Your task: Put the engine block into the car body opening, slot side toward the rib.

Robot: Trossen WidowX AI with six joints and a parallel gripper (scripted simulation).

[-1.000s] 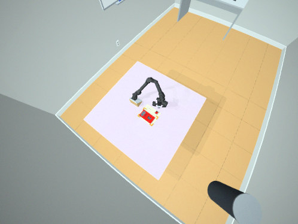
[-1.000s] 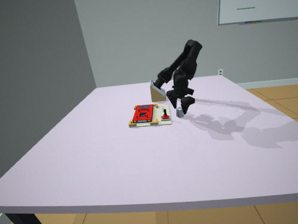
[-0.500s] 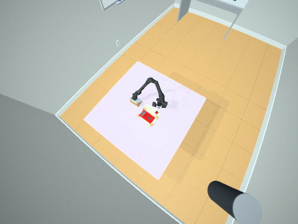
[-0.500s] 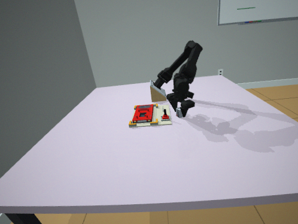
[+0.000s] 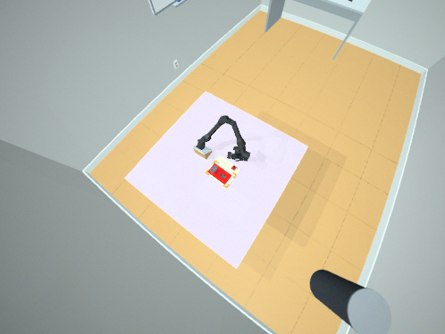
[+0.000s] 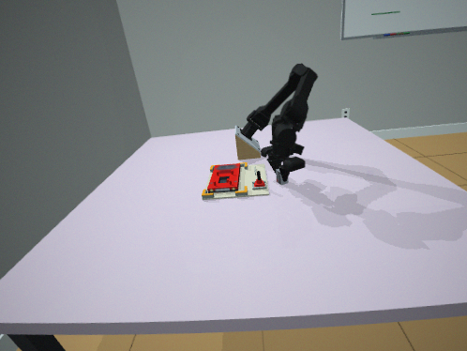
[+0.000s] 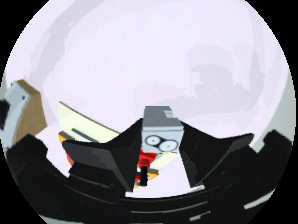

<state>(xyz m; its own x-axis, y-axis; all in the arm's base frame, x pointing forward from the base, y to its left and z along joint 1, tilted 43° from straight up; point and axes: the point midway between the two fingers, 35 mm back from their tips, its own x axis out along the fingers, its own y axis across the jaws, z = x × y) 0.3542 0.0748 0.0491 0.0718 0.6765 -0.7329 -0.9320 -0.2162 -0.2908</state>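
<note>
My gripper tip is now 8 cm to the left of the black upright stick, 2 cm below it and 1 cm short of it. The rest, counted from my gripper tip: cream base plate: 18 cm to the right, 6 cm behind; then engine block: 1 cm to the left, 1 cm above.
</note>
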